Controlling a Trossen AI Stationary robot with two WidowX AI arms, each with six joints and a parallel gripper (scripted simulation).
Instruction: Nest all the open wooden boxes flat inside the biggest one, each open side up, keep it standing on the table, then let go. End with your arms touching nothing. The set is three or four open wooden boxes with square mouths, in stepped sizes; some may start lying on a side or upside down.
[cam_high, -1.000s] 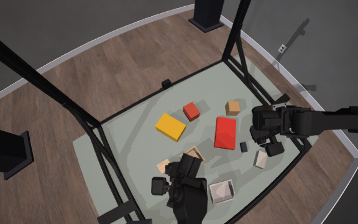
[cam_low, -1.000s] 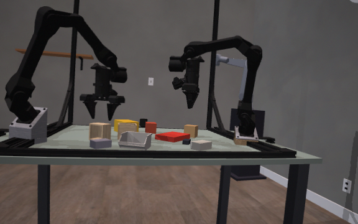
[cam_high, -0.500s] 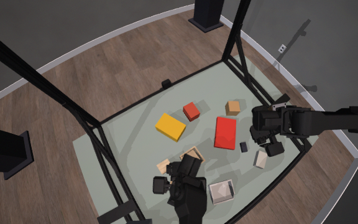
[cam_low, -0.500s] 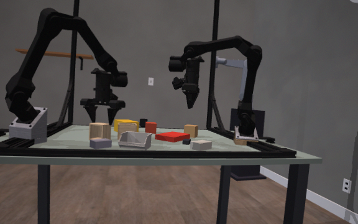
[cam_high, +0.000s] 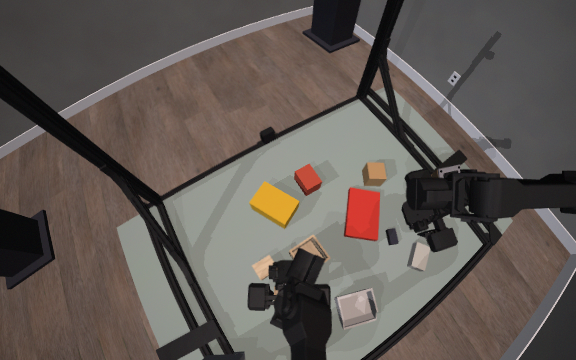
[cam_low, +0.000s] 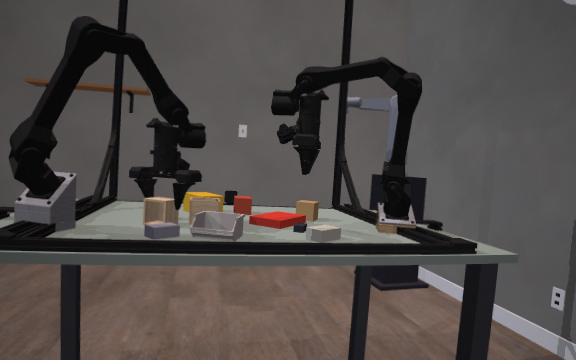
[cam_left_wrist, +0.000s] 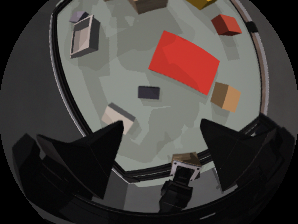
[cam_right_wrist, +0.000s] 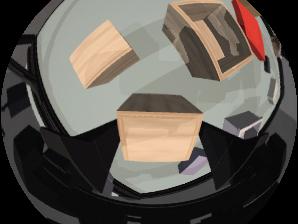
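My right gripper is now 4 cm above the middle-sized wooden box and 1 cm past it. From my right hand the other things lie so: lilac block 14 cm ahead, 6 cm below; small wooden box 9 cm behind, 5 cm below, 1 cm to the right; biggest wooden box 11 cm to the left, 6 cm below, 5 cm behind.
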